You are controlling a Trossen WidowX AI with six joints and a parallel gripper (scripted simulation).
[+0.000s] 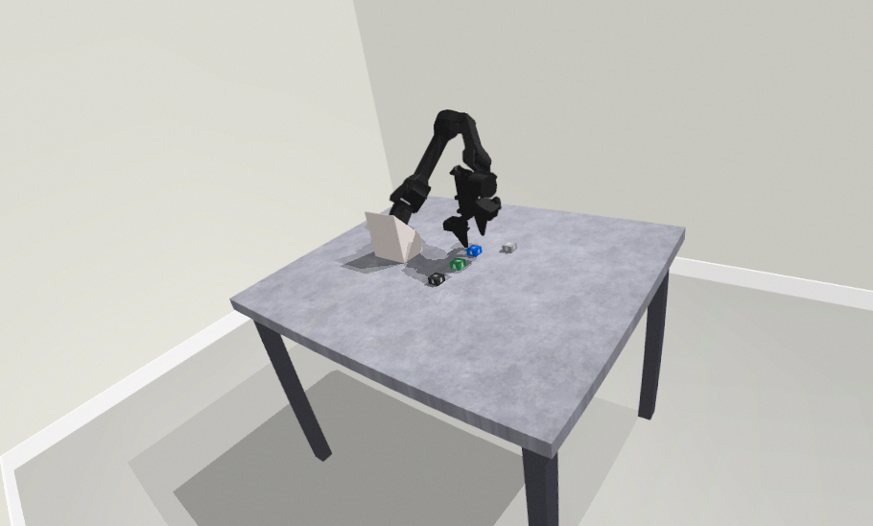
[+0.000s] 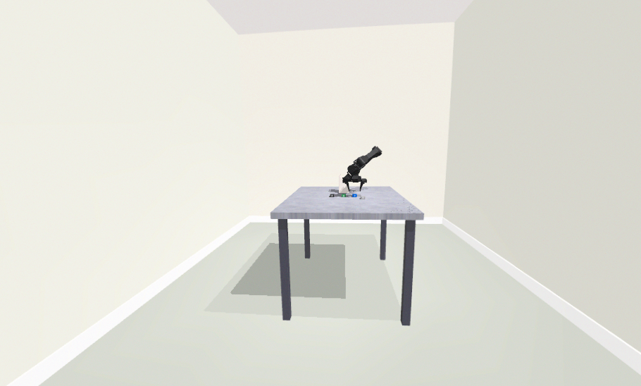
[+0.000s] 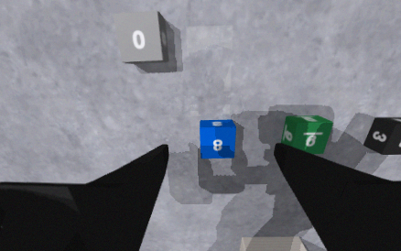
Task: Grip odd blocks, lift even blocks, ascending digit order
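My gripper tip is 30 mm above the blue block and 10 mm past it. The rest, counted from my gripper tip: black block: 180 mm to the right, 30 mm below, 10 mm ahead; grey block: 70 mm ahead, 60 mm to the left, 30 mm below; green block: 80 mm to the right, 30 mm below.
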